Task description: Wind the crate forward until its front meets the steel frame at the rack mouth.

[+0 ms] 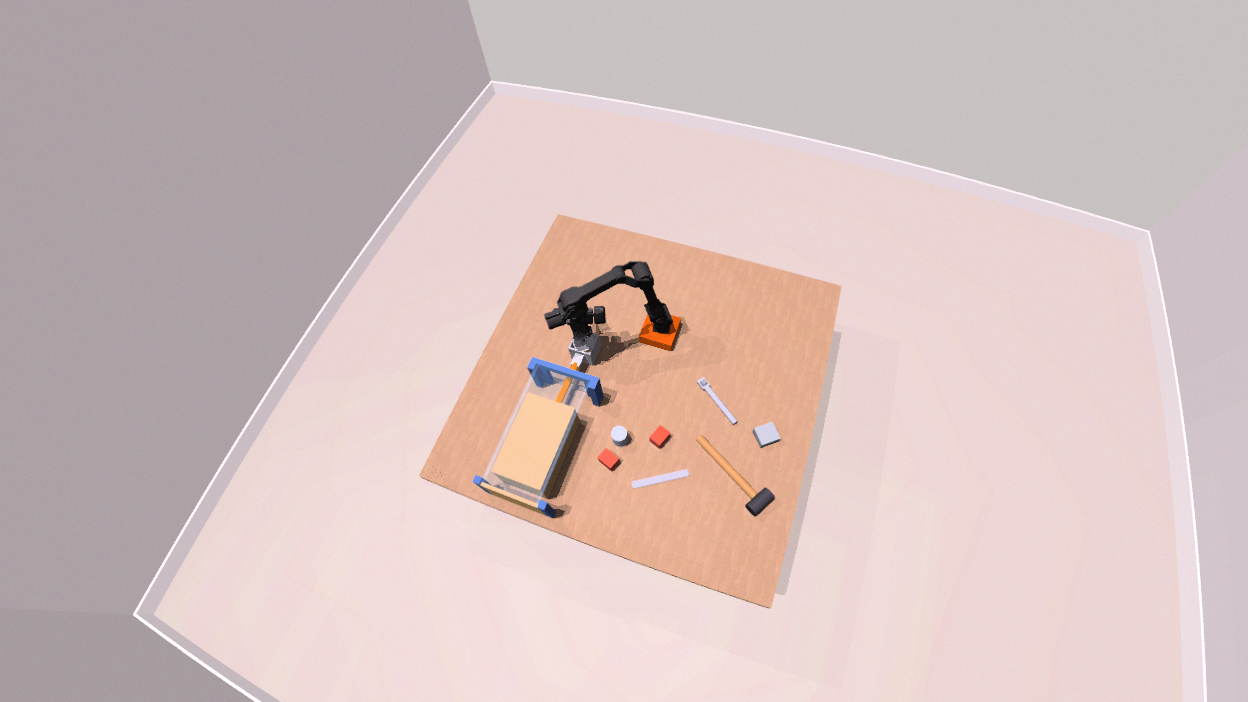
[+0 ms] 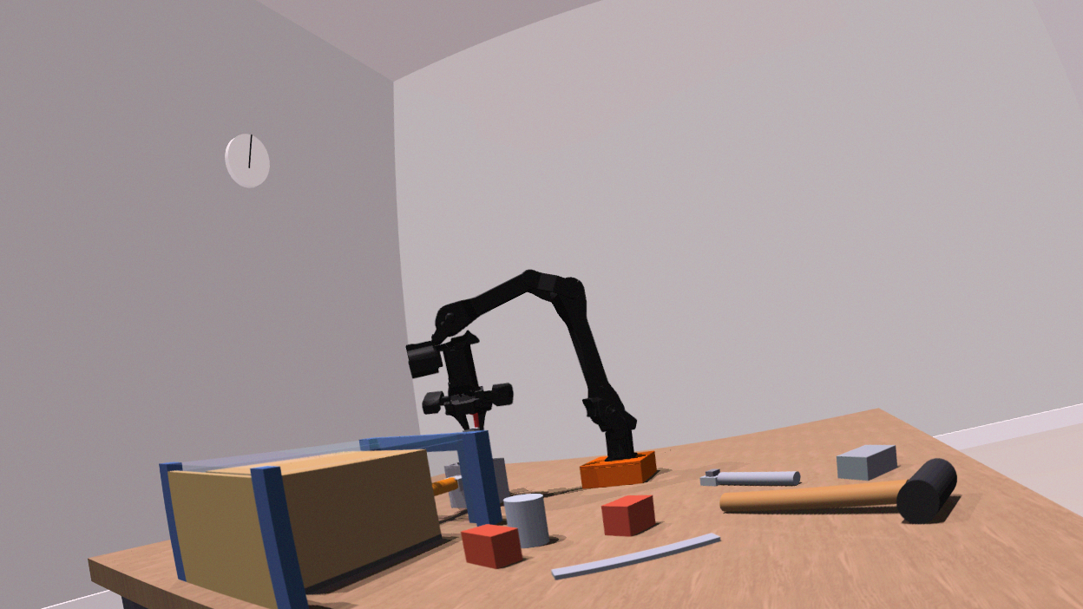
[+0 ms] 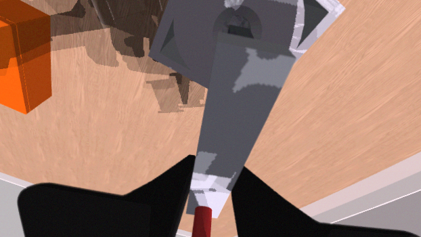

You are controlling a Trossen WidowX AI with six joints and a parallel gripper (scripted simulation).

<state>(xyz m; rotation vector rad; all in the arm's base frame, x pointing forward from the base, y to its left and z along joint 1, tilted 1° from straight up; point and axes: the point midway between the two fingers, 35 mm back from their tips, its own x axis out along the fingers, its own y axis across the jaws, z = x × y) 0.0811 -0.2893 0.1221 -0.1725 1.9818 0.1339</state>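
The grey winch handle is 2 cm above my gripper tip. Also, from my gripper tip: red knob 5 cm above, 3 cm behind, 1 cm to the right; then blue frame bar 22 cm ahead, 4 cm below, 2 cm to the right; then grey winch 11 cm below, 5 cm ahead, 1 cm to the left.
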